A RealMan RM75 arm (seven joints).
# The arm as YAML. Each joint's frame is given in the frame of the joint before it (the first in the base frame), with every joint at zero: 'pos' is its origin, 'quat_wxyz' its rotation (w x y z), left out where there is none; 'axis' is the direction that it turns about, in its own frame. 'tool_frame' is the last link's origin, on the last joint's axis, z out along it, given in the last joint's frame.
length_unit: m
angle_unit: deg
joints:
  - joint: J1
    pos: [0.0, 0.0, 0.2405]
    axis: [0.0, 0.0, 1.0]
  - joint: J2
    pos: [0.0, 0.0, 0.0]
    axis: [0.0, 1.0, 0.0]
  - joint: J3
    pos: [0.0, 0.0, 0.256]
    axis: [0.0, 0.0, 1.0]
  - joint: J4
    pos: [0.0, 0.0, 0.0]
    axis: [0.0, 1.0, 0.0]
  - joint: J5
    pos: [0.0, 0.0, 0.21]
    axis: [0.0, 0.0, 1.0]
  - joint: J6
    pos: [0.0, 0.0, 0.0]
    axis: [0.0, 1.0, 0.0]
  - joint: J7
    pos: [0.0, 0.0, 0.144]
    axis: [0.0, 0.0, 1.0]
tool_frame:
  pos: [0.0, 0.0, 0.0]
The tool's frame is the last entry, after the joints.
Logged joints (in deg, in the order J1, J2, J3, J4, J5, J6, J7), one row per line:
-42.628 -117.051 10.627 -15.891 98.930 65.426 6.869
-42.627 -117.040 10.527 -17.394 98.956 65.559 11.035
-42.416 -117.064 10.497 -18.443 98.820 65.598 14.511
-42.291 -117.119 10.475 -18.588 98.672 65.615 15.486
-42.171 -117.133 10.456 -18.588 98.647 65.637 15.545
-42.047 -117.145 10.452 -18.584 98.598 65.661 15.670
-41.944 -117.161 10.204 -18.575 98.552 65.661 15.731
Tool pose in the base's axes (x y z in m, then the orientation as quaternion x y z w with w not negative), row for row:
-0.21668 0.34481 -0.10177 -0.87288 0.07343 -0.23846 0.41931
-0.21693 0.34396 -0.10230 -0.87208 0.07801 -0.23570 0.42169
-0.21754 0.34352 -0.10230 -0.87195 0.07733 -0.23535 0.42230
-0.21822 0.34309 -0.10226 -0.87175 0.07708 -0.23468 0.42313
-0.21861 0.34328 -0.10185 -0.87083 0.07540 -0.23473 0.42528
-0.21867 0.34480 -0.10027 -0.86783 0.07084 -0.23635 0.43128
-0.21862 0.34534 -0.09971 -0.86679 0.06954 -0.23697 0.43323
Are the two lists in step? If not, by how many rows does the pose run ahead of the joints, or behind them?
The pose runs 2 rows ahead of the joints: the pose in row i belongs to the joints in row i + 2.
